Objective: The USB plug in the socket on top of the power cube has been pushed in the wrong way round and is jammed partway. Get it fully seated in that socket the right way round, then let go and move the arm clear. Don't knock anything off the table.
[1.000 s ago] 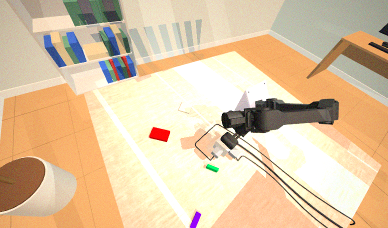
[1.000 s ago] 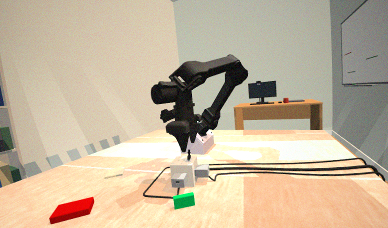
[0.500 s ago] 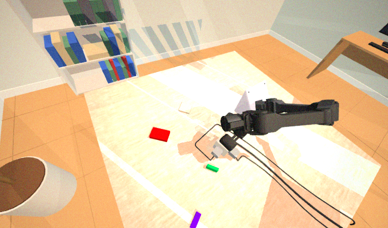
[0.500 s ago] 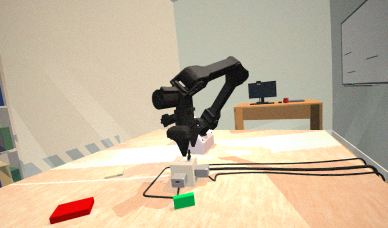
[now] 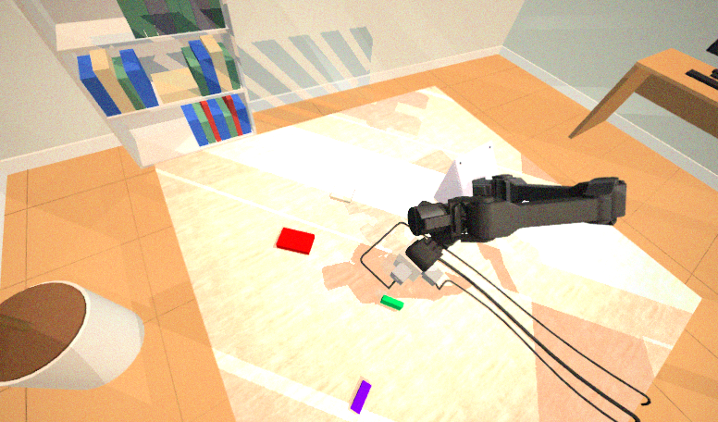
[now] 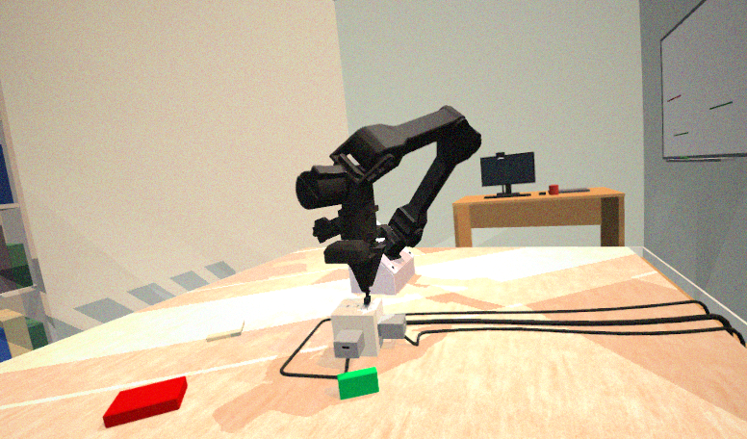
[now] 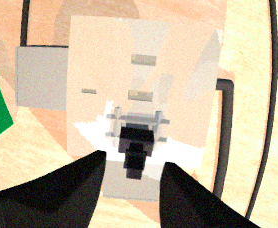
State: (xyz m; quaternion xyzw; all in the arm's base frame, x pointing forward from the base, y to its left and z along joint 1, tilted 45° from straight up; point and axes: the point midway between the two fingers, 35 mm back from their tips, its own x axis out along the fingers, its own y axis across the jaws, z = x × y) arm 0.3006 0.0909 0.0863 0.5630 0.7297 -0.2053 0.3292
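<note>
My gripper tip is now 20 mm above the dark USB plug. Also, from my gripper tip: purple block: 290 mm ahead, 200 mm to the left, 100 mm below; then USB socket: 40 mm below; then green block: 120 mm ahead, 50 mm to the left, 90 mm below.
</note>
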